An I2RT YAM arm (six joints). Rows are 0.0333 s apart.
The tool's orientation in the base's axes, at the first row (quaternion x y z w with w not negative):
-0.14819 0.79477 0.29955 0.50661
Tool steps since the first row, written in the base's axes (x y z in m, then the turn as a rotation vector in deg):
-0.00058 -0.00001 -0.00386 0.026 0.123 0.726
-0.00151 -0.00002 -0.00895 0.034 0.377 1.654
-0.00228 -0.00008 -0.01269 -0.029 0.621 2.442
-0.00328 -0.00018 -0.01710 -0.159 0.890 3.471
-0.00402 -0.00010 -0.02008 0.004 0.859 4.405
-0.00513 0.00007 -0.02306 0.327 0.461 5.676
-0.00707 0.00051 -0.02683 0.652 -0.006 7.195
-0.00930 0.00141 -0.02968 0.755 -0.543 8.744
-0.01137 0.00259 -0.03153 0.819 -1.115 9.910
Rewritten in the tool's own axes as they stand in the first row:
0.00371 -0.00095 0.00076 -0.652 0.318 -0.127
0.00867 -0.00212 0.00166 -1.468 0.814 -0.248
0.01235 -0.00297 0.00222 -2.128 1.294 -0.382
0.01673 -0.00395 0.00279 -2.972 1.908 -0.623
0.01973 -0.00446 0.00323 -3.882 2.101 -0.813
0.02289 -0.00470 0.00345 -5.188 2.032 -1.221
0.02715 -0.00454 0.00350 -6.722 1.989 -1.747
0.03075 -0.00357 0.00334 -8.189 2.022 -2.486
0.03340 -0.00214 0.00316 -9.298 1.923 -3.156

